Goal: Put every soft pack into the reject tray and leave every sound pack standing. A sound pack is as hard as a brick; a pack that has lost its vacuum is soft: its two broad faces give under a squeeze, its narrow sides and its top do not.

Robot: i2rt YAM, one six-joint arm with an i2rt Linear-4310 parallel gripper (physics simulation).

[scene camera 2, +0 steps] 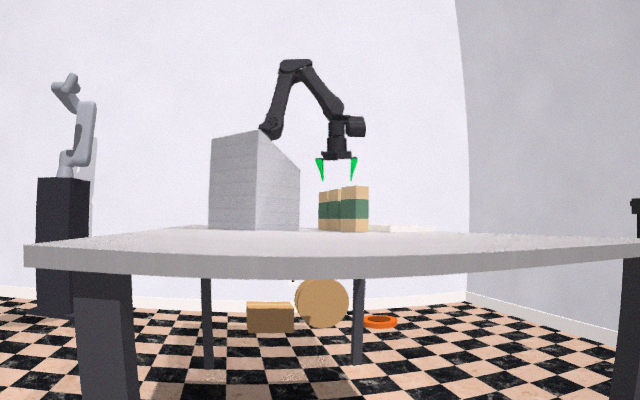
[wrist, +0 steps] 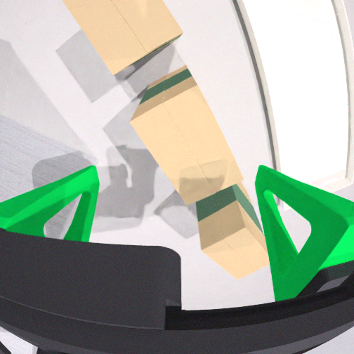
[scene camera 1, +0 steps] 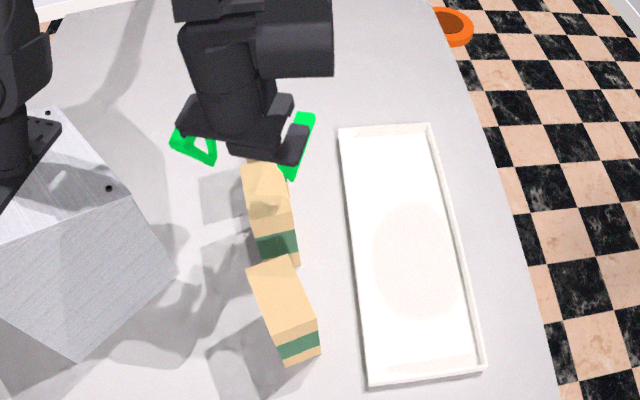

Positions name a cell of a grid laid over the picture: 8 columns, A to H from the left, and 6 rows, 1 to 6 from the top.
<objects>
gripper: scene camera 2 E3; wrist D3; scene camera 1 D3
</objects>
